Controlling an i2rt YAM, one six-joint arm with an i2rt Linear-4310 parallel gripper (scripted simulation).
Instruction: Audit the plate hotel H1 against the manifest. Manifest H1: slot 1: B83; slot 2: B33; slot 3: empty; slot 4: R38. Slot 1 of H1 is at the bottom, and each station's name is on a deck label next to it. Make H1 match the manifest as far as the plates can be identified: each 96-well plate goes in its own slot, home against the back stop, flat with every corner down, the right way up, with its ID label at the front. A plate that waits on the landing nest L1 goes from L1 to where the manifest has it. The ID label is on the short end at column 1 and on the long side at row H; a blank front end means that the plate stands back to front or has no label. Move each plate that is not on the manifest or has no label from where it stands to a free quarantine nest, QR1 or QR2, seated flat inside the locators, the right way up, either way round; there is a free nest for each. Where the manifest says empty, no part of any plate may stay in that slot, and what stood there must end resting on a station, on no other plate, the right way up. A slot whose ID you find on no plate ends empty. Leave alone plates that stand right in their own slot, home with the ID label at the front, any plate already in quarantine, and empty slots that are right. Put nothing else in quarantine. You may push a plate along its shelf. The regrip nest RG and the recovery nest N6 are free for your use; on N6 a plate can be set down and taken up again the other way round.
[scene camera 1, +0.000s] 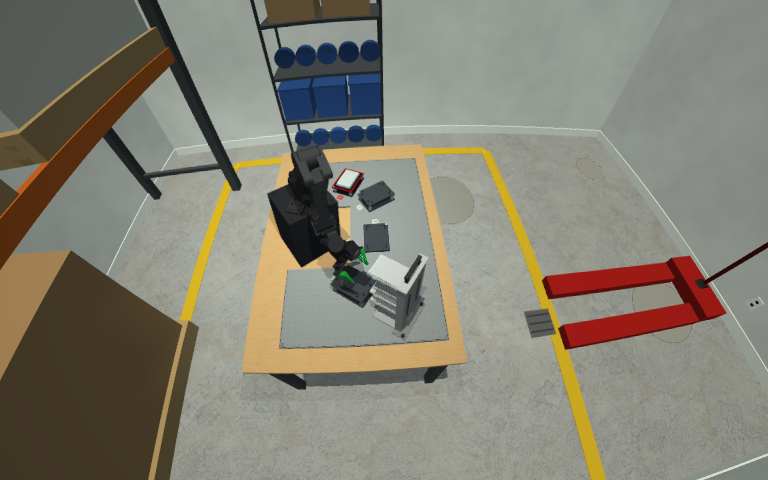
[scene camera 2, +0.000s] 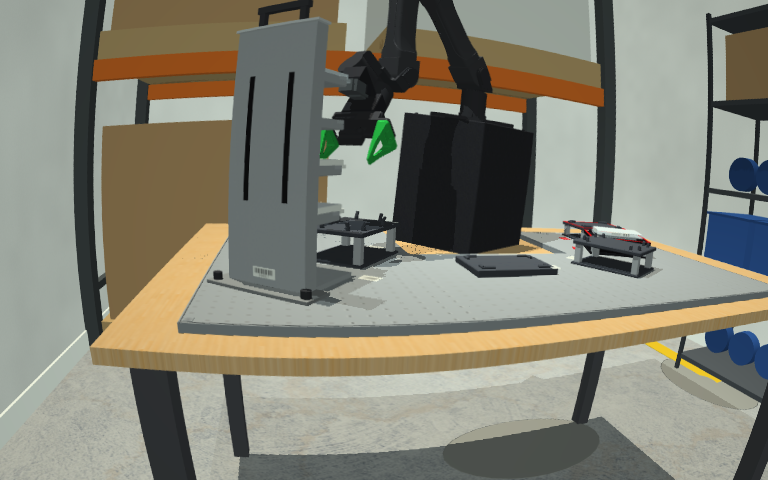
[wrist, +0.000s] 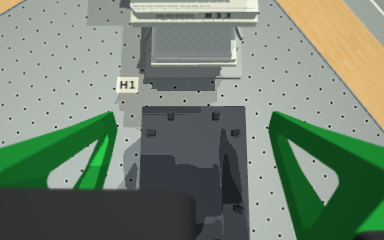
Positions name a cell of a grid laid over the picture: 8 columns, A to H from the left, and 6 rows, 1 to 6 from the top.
In view: the gripper (scene camera 2: D3).
The gripper is seen too in the wrist view (wrist: E4).
